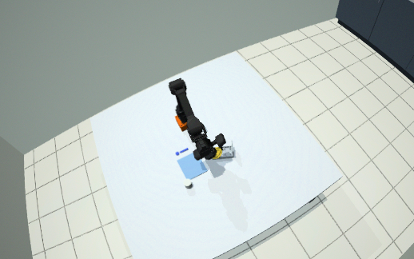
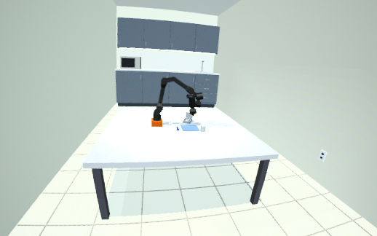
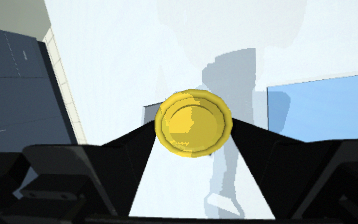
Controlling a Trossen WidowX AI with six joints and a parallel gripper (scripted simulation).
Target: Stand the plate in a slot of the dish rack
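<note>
Right now my gripper tip is 8 cm above the grey dish rack, 5 cm to the right of it and 3 cm past it. From my gripper tip the other things lie so: light blue mat 14 cm to the right, 10 cm below, 8 cm behind; small white cup 22 cm to the right, 8 cm below, 1 cm ahead; yellow plate 1 cm above.
</note>
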